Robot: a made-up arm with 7 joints. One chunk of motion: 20 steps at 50 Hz.
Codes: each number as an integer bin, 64 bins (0 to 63) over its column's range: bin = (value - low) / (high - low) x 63, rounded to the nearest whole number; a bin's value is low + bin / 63 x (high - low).
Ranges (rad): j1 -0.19..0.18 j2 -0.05..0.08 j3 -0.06..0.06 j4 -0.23..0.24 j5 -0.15..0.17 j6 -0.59..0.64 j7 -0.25..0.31
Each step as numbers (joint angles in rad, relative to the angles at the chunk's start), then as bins.
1 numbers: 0.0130 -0.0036 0.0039 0.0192 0.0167 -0.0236 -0.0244
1 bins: 35 22 34 33 33 29 25
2 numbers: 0.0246 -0.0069 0.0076 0.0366 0.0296 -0.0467 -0.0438
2 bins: 37 21 35 36 35 28 23
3 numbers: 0.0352 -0.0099 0.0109 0.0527 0.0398 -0.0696 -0.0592
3 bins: 38 19 37 38 37 27 21
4 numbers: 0.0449 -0.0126 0.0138 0.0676 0.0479 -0.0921 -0.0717
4 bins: 40 18 39 40 39 26 20
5 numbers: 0.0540 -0.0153 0.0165 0.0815 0.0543 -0.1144 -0.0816
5 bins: 42 17 40 42 40 24 19
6 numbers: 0.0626 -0.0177 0.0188 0.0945 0.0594 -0.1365 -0.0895
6 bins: 43 16 41 43 41 23 18
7 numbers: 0.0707 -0.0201 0.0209 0.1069 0.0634 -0.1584 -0.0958
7 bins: 44 14 42 45 42 22 17
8 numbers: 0.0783 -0.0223 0.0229 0.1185 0.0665 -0.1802 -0.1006
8 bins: 46 13 44 47 43 21 17
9 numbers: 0.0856 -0.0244 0.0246 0.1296 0.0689 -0.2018 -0.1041
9 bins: 47 12 44 48 43 20 16
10 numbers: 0.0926 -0.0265 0.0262 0.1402 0.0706 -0.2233 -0.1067
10 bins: 48 11 45 50 43 19 16
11 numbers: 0.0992 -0.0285 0.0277 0.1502 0.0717 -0.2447 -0.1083
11 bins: 49 10 46 51 44 18 16
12 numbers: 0.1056 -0.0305 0.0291 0.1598 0.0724 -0.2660 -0.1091
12 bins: 50 9 47 52 44 17 16
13 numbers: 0.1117 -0.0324 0.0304 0.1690 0.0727 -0.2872 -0.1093
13 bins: 51 9 47 53 44 16 16
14 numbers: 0.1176 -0.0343 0.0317 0.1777 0.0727 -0.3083 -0.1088
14 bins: 52 8 48 55 44 14 16
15 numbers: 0.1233 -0.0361 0.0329 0.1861 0.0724 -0.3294 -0.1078
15 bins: 53 7 49 56 44 13 16
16 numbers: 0.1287 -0.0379 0.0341 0.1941 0.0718 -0.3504 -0.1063
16 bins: 54 6 49 57 44 12 16
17 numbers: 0.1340 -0.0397 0.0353 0.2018 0.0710 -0.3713 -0.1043
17 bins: 55 5 50 58 44 11 16
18 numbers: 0.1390 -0.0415 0.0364 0.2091 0.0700 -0.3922 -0.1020
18 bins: 56 4 51 59 43 10 17
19 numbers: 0.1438 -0.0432 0.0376 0.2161 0.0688 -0.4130 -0.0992
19 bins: 57 3 51 60 43 9 17
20 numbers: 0.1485 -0.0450 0.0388 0.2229 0.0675 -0.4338 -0.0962
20 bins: 58 2 52 61 43 8 17
